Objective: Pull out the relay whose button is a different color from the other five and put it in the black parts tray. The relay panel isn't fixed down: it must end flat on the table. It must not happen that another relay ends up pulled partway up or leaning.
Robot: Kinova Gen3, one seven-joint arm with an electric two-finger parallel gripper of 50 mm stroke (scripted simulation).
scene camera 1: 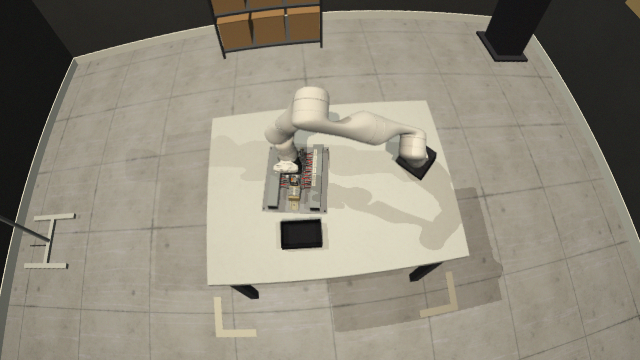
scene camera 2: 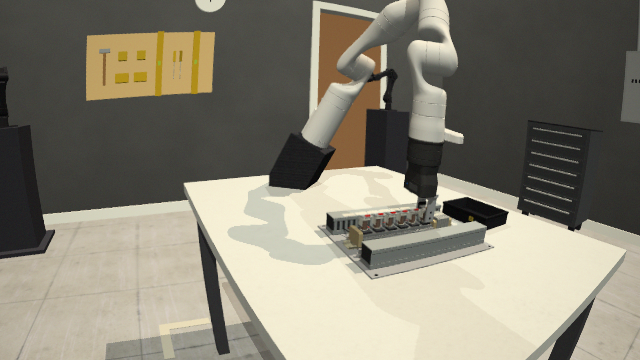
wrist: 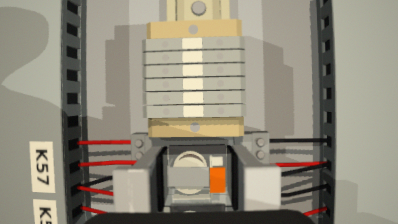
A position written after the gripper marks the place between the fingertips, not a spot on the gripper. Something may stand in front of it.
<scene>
In view: the gripper [scene camera 2: 423,218] and a black parts tray [scene camera 2: 481,212].
The black parts tray shows as well in scene camera 1 [scene camera 1: 296,234]. The wrist view misses the black parts tray: it is out of frame.
</scene>
